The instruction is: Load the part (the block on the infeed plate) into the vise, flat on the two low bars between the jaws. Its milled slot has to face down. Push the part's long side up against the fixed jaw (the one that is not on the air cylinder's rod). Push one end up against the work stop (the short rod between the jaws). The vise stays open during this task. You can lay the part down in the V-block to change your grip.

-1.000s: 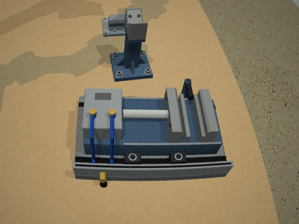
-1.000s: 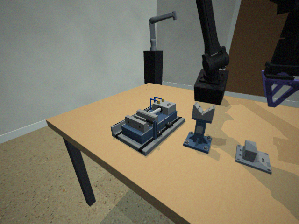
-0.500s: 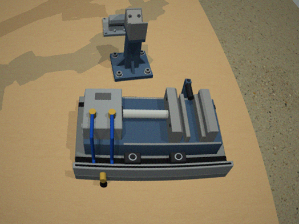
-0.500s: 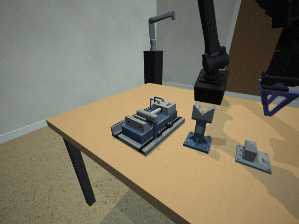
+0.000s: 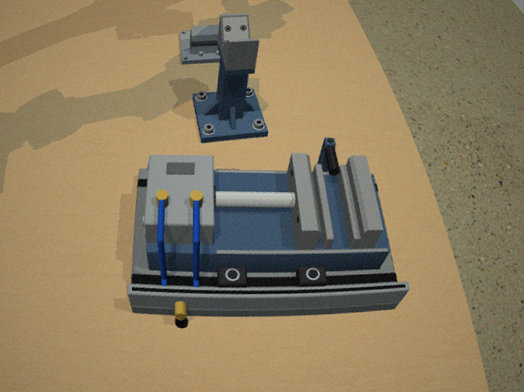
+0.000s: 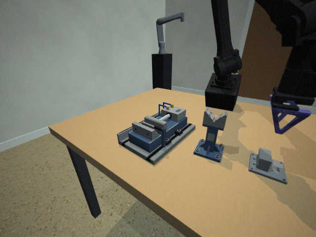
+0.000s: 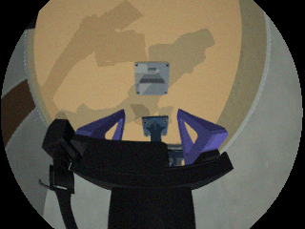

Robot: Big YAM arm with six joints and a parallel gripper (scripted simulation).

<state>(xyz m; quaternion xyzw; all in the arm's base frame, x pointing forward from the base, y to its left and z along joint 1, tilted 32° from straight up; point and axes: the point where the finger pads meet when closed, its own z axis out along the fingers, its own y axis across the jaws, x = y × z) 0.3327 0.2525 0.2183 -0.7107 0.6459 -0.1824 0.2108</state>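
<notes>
Now: the grey part 1 cm to the right of my hand and 12 cm below it. Round my hand: infeed plate 1 cm to the left, 15 cm below; v-block stand 3 cm ahead, 16 cm to the right, 9 cm below; black work stop 14 cm ahead, 32 cm to the right, 6 cm below.
</notes>
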